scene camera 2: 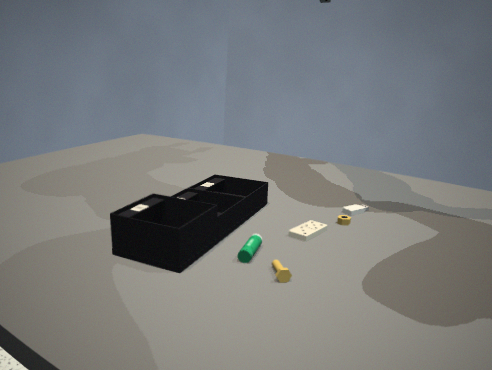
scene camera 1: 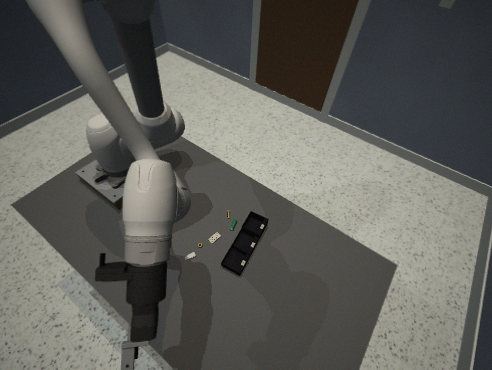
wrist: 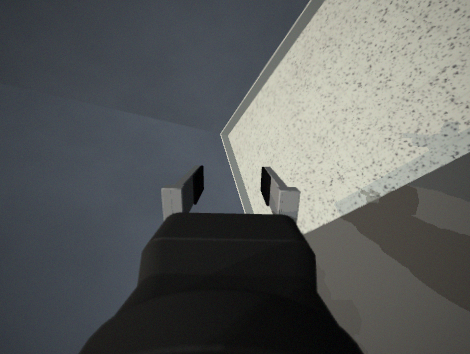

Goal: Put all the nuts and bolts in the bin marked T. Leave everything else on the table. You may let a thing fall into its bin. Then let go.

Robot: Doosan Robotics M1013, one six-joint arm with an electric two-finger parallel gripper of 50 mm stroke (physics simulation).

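Places are measured from the arm's base along level axes (x ahead, y left, z up), in metres.
Pixels of known places: gripper, between the fingertips: (scene camera 1: 129,367) (wrist: 232,178); arm's base, origin of its link: (scene camera 1: 123,168).
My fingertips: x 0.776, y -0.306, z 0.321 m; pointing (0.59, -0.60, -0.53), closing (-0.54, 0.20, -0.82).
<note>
For each thing: its top centre in the pictures, then the offset to it from my fingertips.
- yellow bolt, centre of its top: (scene camera 2: 280,262) (scene camera 1: 228,213) dy +0.506, dx -0.266, dz -0.358 m
- black three-compartment bin tray, centre of its top: (scene camera 2: 201,189) (scene camera 1: 246,239) dy +0.464, dx -0.119, dz -0.325 m
- yellow nut, centre of its top: (scene camera 2: 344,217) (scene camera 1: 199,245) dy +0.326, dx -0.244, dz -0.363 m
- green cylinder, centre of its top: (scene camera 2: 250,241) (scene camera 1: 233,224) dy +0.486, dx -0.213, dz -0.357 m
- white domino, centre of its top: (scene camera 2: 308,227) (scene camera 1: 214,237) dy +0.390, dx -0.227, dz -0.364 m
- small white block, centre of its top: (scene camera 2: 356,206) (scene camera 1: 190,256) dy +0.269, dx -0.236, dz -0.364 m
A yellow bolt (scene camera 1: 228,214) (scene camera 2: 281,271) lies on the table near one end of the black three-compartment bin tray (scene camera 1: 231,271) (scene camera 2: 145,245). A yellow nut (scene camera 1: 200,245) (scene camera 2: 344,220) lies flat on the table, farther from the tray, beside a white block. Each compartment has a white label; its letter is too small to read, so I cannot tell which is T. My gripper (wrist: 232,178) is open and empty. In the wrist view it points at the wall and floor, and in scene camera 1 it hangs off the table's near left side, away from the objects.
A green cylinder (scene camera 1: 233,225) (scene camera 2: 250,248) lies between the bolt and the tray. A white domino (scene camera 1: 214,237) (scene camera 2: 308,230) lies between the cylinder and the nut. A small white block (scene camera 1: 190,256) (scene camera 2: 355,209) lies beyond the nut. The arm spans the left side in scene camera 1.
</note>
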